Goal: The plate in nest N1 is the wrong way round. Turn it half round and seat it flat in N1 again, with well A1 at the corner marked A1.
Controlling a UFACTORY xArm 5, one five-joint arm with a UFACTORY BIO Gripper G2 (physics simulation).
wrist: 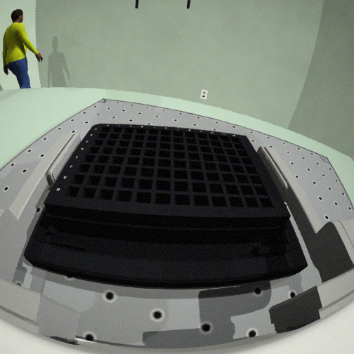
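Note:
The black plate is a grid of square wells with small white marks along its far and left edges; the letter H is at its near left. Its far left corner is the A1 end of the lettering. My gripper is shut on the plate, one finger at each short side. The black nest shows below the plate's near edge, roughly parallel to it. Black on black hides whether the plate touches the nest or hangs slightly above it. The nest's A1 corner label does not show.
A grey board with rows of small holes lies under and around the nest. Beyond it are a pale green surface and a green wall with a socket. A person in a yellow top stands at the far left.

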